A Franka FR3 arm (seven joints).
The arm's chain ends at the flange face. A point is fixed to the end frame.
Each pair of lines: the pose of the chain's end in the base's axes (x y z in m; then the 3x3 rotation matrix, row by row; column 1 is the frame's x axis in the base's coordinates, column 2 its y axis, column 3 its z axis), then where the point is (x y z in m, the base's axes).
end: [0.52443 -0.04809 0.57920], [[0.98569 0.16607 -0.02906], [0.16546 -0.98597 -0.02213], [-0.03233 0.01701 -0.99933]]
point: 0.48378 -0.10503 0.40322
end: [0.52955 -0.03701 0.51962], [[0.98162 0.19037 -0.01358], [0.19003 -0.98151 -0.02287], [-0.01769 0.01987 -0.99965]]
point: 0.49297 -0.09495 0.34308
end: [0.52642 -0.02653 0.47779], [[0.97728 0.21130 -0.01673], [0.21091 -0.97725 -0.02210], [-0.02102 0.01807 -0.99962]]
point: 0.49044 -0.08505 0.30132
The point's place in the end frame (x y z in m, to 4 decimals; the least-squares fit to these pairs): -0.0438 0.0464 0.1783
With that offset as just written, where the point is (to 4 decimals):
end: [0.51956 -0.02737 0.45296], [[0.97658 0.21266 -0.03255], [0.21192 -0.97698 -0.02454], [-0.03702 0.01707 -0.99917]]
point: 0.4808 -0.0864 0.2772
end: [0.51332 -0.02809 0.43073], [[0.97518 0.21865 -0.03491], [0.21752 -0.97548 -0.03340], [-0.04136 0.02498 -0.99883]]
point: 0.4745 -0.0888 0.2556
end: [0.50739 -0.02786 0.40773], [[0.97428 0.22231 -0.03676], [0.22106 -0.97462 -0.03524], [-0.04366 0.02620 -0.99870]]
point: 0.4685 -0.0890 0.2328
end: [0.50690 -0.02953 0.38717], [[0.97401 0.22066 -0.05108], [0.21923 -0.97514 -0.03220], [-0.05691 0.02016 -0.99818]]
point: 0.4654 -0.0901 0.2126
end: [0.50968 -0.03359 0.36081], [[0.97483 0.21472 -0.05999], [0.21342 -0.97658 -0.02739], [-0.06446 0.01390 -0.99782]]
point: 0.4662 -0.0931 0.1864
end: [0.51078 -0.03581 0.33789], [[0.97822 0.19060 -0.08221], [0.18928 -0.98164 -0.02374], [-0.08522 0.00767 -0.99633]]
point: 0.4621 -0.0939 0.1643
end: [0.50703 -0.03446 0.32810], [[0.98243 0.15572 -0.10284], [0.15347 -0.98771 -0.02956], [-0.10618 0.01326 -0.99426]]
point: 0.4529 -0.0923 0.1561
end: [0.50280 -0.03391 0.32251], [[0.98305 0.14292 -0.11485], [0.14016 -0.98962 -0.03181], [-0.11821 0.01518 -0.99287]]
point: 0.4459 -0.0916 0.1514
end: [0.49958 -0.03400 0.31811], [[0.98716 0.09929 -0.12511], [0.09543 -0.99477 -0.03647], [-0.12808 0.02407 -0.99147]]
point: 0.4386 -0.0908 0.1481
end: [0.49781 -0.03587 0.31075], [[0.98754 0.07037 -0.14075], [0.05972 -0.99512 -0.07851], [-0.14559 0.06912 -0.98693]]
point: 0.4327 -0.0987 0.1444
